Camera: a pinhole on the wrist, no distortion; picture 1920 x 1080 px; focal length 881.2 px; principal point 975.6 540.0 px. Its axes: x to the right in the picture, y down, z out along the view. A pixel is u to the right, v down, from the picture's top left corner.
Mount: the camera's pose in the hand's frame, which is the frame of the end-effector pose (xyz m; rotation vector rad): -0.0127 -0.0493 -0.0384 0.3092 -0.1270 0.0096
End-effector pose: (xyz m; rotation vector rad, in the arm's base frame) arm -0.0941 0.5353 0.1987 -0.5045 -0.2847 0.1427
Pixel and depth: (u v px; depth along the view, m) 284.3 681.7 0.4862
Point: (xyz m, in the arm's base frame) -0.6375 0.5204 0.4837
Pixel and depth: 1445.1 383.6 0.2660
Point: -0.0565 0.5005 0.4898
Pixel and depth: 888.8 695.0 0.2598
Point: -0.2225 0.5466 0.4061
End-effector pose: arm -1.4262 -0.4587 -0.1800 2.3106 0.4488 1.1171
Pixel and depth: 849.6 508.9 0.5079
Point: -1.1897 -0.4902 -0.6218
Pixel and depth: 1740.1 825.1 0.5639
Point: -0.7037 -0.4098 -0.2808
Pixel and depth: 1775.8 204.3 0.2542
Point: -1.1671 -0.2499 -0.2987
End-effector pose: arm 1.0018 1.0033 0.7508 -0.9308 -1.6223 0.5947
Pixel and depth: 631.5 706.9 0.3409
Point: 0.7160 0.8240 0.6418
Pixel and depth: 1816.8 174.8 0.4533
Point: 0.5059 1.1316 1.1496
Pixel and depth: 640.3 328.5 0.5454
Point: 0.5379 0.6196 0.7515
